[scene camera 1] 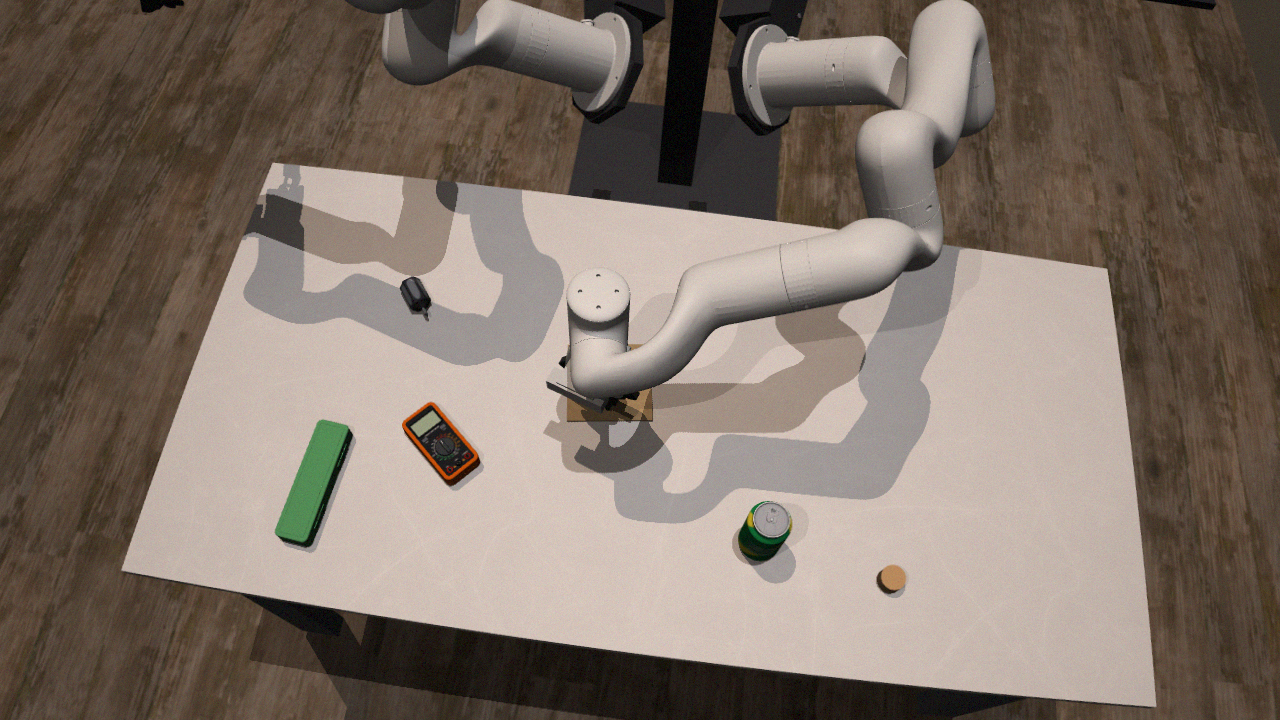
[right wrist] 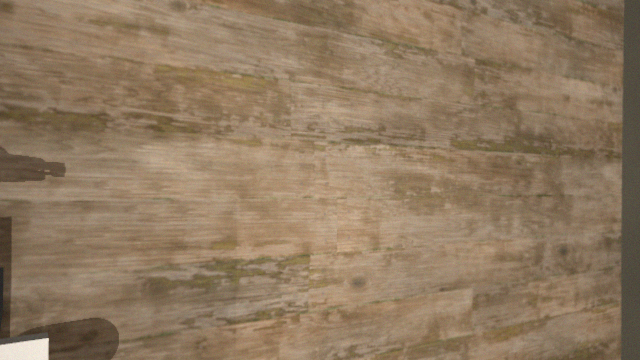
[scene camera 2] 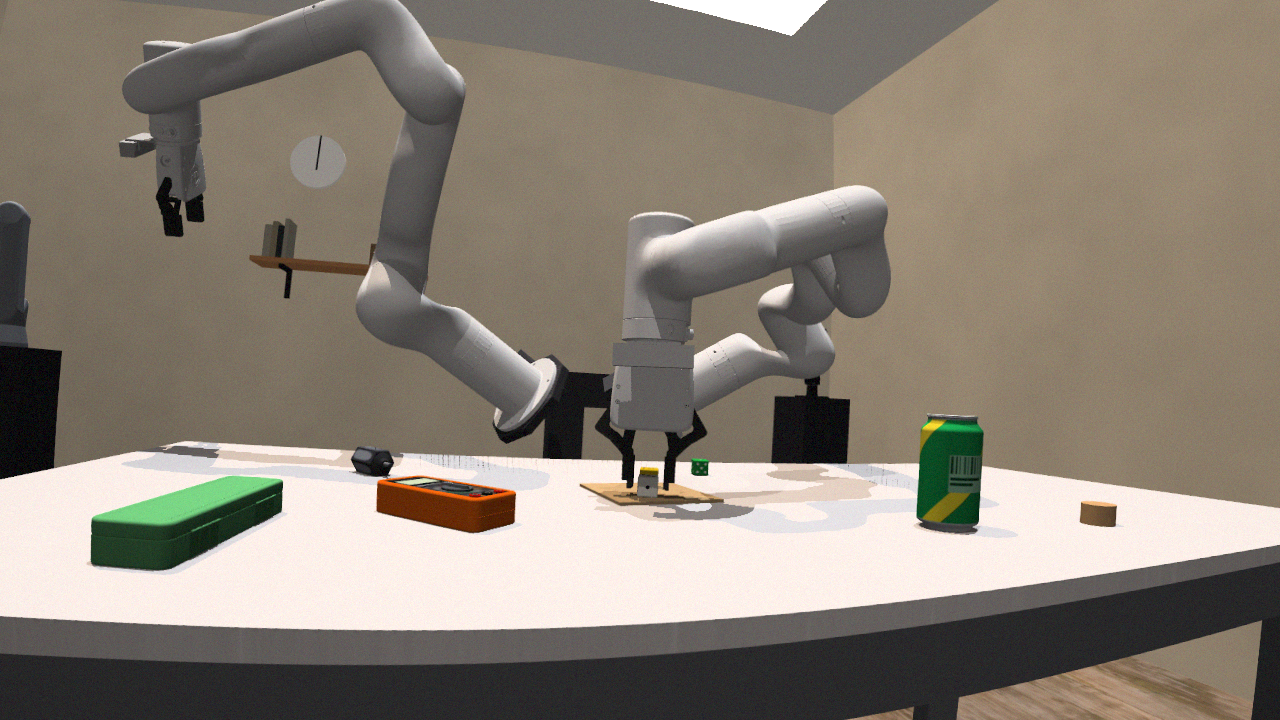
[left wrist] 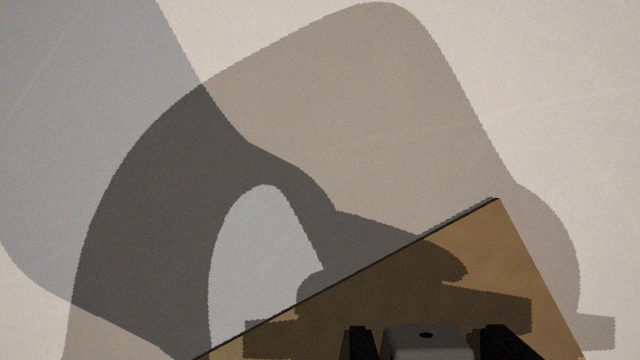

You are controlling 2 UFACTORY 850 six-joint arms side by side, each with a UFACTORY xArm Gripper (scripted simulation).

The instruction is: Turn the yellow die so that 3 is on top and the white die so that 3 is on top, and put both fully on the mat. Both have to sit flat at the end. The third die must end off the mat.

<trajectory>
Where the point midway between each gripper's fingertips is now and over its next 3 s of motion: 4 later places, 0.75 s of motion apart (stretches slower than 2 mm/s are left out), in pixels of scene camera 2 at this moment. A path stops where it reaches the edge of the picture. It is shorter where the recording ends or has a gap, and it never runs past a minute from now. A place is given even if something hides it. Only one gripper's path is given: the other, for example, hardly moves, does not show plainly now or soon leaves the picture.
The left gripper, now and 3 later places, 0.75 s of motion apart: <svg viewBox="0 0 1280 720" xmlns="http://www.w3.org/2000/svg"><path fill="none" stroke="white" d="M647 488L651 423L652 407L655 350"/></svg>
</trajectory>
